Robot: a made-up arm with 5 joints.
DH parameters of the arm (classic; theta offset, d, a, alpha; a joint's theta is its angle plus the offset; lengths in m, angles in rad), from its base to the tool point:
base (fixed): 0 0 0 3.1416
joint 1: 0 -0.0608 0.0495 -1.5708
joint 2: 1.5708 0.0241 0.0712 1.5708
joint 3: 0 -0.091 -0.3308 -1.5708
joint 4: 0 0.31 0.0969 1.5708
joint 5: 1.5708 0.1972 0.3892 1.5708
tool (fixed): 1.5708 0.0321 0 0
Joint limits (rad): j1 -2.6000..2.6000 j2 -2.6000..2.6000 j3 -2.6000..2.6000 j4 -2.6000..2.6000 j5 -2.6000..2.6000
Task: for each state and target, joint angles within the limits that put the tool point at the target. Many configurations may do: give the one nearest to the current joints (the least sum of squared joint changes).
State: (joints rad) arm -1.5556 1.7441 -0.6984 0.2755 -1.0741
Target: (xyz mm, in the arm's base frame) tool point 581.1 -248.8 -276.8
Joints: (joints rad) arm -1.6689 1.9326 -0.6182 0.8939 -0.4233
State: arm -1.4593 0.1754 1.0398 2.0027 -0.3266
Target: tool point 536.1 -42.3 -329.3
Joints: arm -1.5583 0.0583 0.5375 1.8814 0.4563
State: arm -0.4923 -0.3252 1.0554 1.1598 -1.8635
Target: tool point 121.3 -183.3 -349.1
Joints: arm -0.8126 0.4145 1.4803 0.7252 -1.1977
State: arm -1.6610 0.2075 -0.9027 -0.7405 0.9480
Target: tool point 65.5 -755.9 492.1
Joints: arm -0.7673 0.6028 -1.6527 -1.0633 1.0401
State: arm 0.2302 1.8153 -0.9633 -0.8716 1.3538
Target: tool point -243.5 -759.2 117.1
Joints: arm 0.5516 2.0489 -0.7269 -0.3896 1.3867
